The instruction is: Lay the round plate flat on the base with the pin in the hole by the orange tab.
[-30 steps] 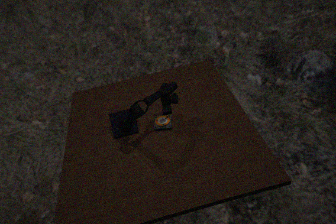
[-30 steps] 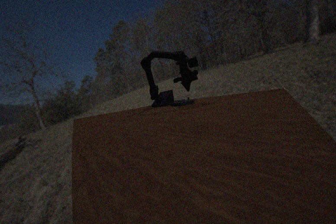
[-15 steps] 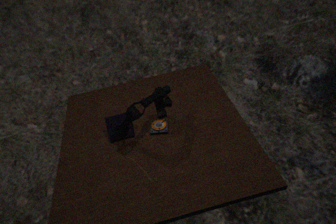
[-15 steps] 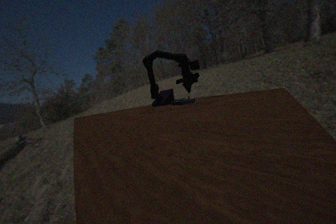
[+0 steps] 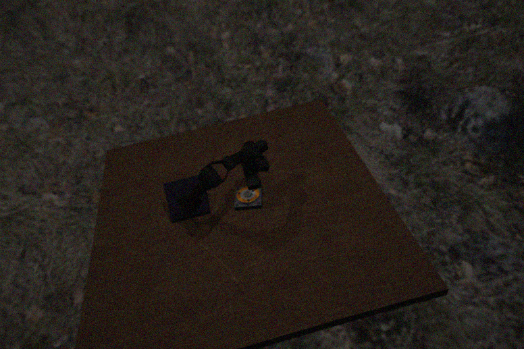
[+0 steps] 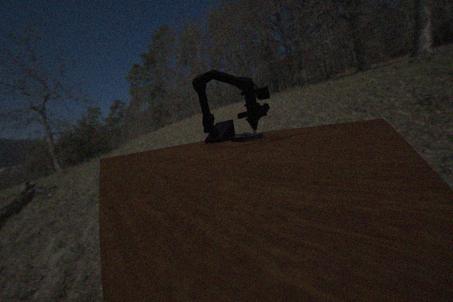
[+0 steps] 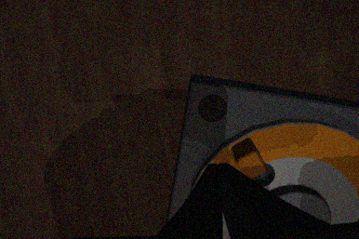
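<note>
My gripper tip is now 40 mm to the left of the base, 30 mm past it and 20 mm above it.
</note>
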